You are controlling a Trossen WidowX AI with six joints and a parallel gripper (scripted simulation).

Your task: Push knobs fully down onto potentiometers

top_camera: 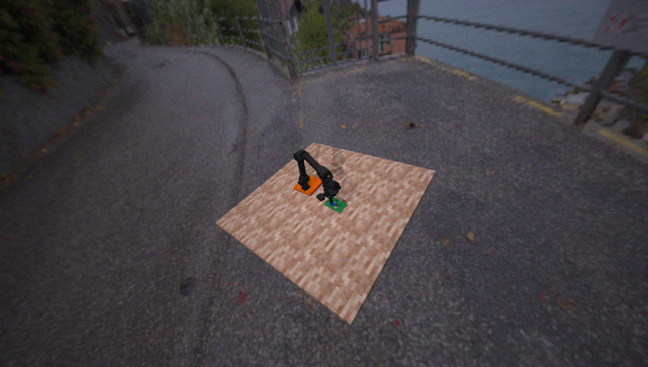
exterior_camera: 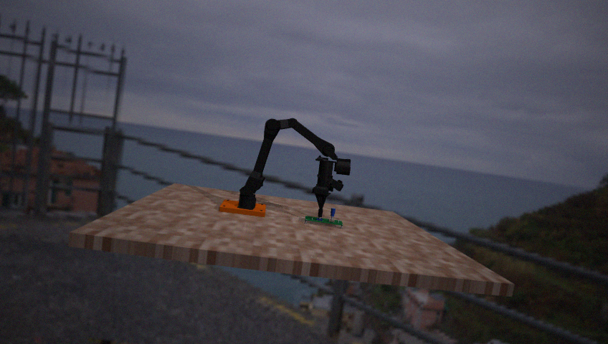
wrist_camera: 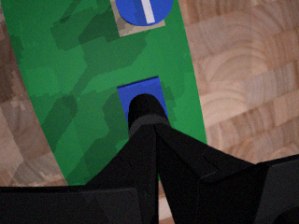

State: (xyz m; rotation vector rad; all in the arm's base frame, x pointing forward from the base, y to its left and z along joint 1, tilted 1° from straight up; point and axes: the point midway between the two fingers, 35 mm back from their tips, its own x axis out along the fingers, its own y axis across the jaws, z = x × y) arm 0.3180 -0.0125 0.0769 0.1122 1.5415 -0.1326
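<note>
The blue knob lies 50 mm ahead of my gripper tip and 10 mm to the right of it. The rest, counted from my gripper tip: black knob 20 mm below.
</note>
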